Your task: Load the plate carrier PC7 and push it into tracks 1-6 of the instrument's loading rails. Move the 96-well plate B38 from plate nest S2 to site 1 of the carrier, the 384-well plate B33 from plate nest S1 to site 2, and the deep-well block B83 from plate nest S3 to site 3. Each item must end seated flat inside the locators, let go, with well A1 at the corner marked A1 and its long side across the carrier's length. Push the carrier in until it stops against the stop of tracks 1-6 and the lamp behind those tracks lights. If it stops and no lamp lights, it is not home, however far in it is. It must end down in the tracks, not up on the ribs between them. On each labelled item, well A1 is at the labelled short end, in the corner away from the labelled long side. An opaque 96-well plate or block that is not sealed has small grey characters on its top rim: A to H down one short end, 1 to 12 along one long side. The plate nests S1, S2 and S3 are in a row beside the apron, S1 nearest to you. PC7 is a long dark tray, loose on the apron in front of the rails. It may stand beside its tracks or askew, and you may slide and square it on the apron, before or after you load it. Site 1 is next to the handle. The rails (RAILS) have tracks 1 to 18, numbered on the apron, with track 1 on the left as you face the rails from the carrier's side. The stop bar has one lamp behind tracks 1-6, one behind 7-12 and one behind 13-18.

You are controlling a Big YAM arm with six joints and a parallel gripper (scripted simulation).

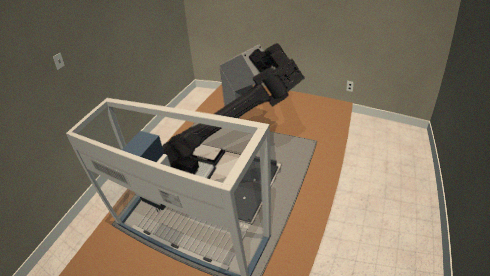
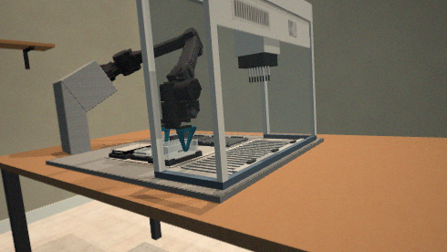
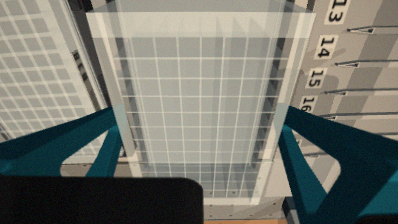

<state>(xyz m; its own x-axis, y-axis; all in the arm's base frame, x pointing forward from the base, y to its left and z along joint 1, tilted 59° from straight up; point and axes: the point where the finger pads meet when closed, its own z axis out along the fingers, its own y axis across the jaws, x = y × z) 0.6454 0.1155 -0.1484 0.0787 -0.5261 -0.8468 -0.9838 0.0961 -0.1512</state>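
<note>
The deep-well block B83 lies 1 cm below my hand. Round my hand: plate nest S3: 3 cm below; then carrier PC7: 12 cm behind, 25 cm to the left, 2 cm below; then white 96-well plate: 11 cm behind, 2 cm below.
</note>
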